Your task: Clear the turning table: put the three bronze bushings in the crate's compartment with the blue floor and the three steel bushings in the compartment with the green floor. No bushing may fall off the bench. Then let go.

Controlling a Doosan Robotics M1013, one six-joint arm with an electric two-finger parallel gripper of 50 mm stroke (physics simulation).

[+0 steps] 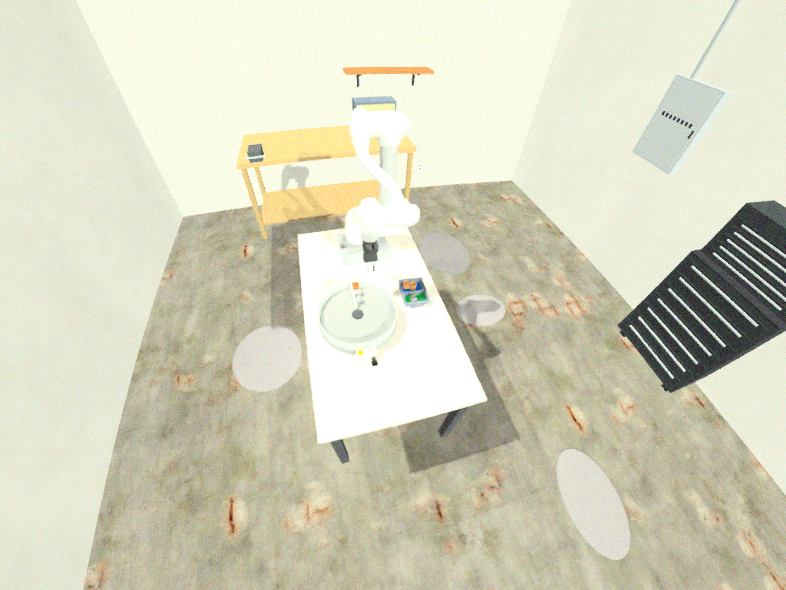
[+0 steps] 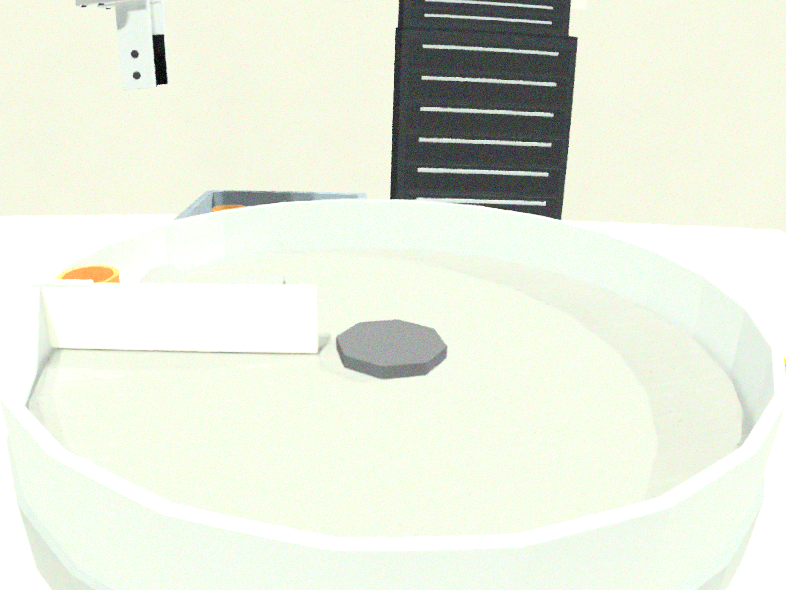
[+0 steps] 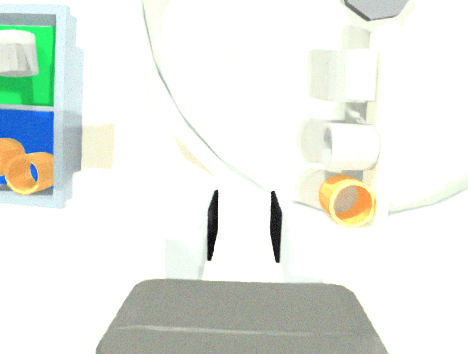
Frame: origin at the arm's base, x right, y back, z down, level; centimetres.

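Seen in the pictures: gripper, fingertip midpoint: (image 1: 371, 271) (image 2: 147, 86) (image 3: 244, 211); arm's base at its link origin: (image 1: 358, 243).
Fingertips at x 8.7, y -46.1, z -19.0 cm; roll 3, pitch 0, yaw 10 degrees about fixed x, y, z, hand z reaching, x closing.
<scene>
Offsets run from my fingertips to a thing's top centre. "spot": to the spot under its first point.
My gripper (image 1: 372, 268) (image 2: 154, 74) (image 3: 244, 211) is open and empty, above the bench between the crate @(dx -22.5, dy -10.0, dz +14.6 cm) (image 1: 424, 304) (image 2: 288, 198) (image 3: 68, 100) and the turning table (image 1: 346, 346) (image 2: 380, 565). On the turning table, along a white fence @(spot: dx +12.3, dy -3.0, dz +12.0 cm) (image 2: 190, 317), a bronze bushing @(dx +8.4, dy +3.5, dz +10.5 cm) (image 1: 355, 285) (image 2: 88, 275) (image 3: 328, 196) stands upright near the rim. Beside it lie one steel bushing @(dx +9.2, dy -1.0, dz +10.5 cm) (image 3: 352, 146) and, nearer the hub, another steel bushing @(dx +10.2, dy -6.6, dz +10.5 cm) (image 3: 359, 75). In the blue compartment are two bronze bushings, one @(dx -21.1, dy -3.0, dz +15.2 cm) (image 3: 45, 170) beside the other @(spot: dx -22.8, dy -5.6, dz +16.6 cm) (image 3: 10, 150). In the green compartment is a steel bushing @(dx -20.3, dy -14.8, dz +15.2 cm) (image 3: 17, 52), partly cut off.
A dark hub @(dx +13.9, dy -14.3, dz +13.5 cm) (image 1: 357, 313) (image 2: 391, 349) (image 3: 377, 7) sits at the turning table's centre. A yellow marker @(spot: dx +21.1, dy -37.2, dz +13.7 cm) (image 1: 360, 353) and a small black object @(spot: dx +15.9, dy -42.2, dz +17.2 cm) (image 1: 374, 361) are just in front of it. A black slatted unit (image 1: 692, 317) (image 2: 482, 155) and a wooden workbench (image 1: 304, 140) stand away from the bench.
</scene>
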